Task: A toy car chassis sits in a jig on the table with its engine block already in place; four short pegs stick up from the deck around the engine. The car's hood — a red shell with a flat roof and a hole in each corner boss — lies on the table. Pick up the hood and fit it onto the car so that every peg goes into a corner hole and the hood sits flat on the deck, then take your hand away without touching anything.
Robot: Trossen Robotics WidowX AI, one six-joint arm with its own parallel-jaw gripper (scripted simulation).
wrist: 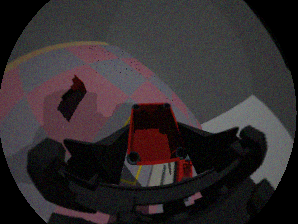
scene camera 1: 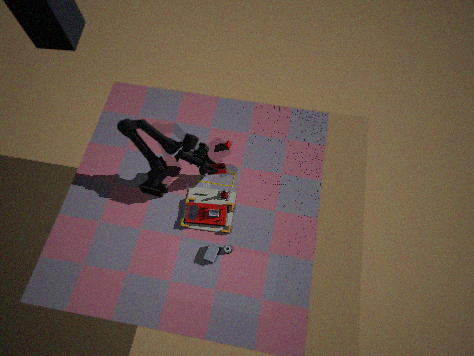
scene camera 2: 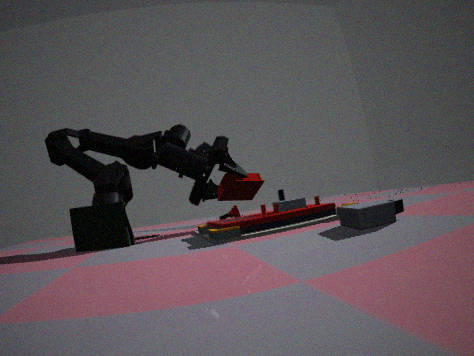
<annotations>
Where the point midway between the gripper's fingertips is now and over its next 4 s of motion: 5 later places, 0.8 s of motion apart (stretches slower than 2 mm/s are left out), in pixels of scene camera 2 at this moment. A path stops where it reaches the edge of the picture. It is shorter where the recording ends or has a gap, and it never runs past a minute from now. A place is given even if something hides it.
My gripper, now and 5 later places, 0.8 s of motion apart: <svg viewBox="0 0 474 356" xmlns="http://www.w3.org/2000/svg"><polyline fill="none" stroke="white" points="240,185 240,191 239,201 234,189 211,172 216,177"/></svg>
</annotations>
